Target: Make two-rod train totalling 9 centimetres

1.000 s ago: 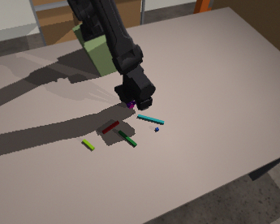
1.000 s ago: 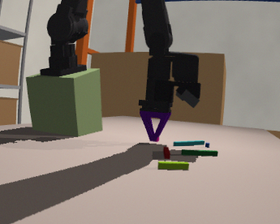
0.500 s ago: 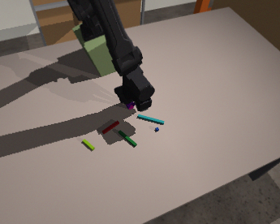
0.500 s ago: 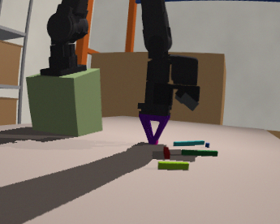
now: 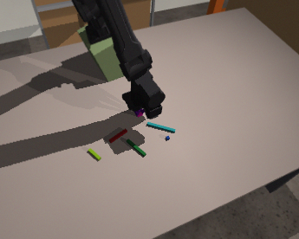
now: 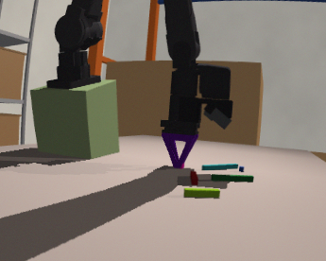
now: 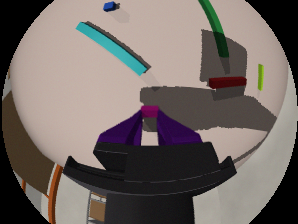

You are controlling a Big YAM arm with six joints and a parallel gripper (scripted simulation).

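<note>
Now: hand 10 mm short of the magenta rod. From my hand the other things lie so: red rod: 70 mm ahead, 90 mm to the right; then turquoise rod: 80 mm ahead, 60 mm to the left; then green rod: 130 mm ahead, 50 mm to the right.
</note>
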